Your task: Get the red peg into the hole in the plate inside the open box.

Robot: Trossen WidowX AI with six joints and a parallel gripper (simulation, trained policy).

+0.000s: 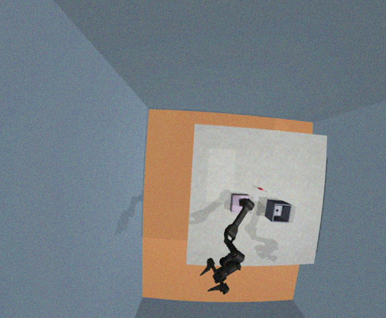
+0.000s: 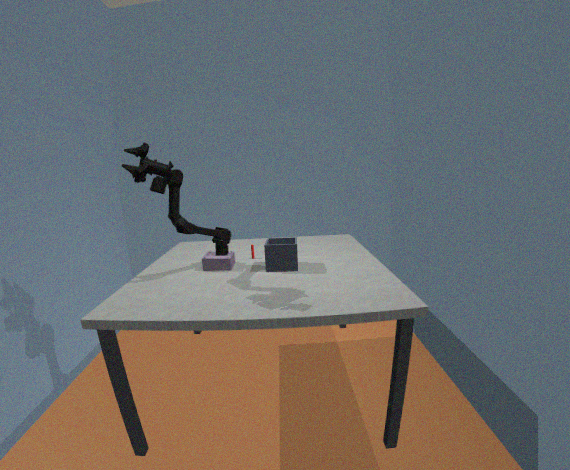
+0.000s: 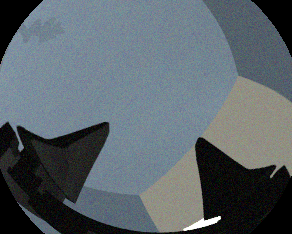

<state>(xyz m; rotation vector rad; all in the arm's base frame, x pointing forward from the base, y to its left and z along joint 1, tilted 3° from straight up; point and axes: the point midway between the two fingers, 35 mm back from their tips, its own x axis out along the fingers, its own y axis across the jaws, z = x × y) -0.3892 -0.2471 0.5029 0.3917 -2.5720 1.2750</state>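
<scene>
Right now the red peg is 570 mm ahead of my gripper tip, 340 mm to the left of it and 560 mm below it. The rest, counted from my gripper tip: plate 710 mm ahead, 120 mm to the left, 550 mm below.
</scene>
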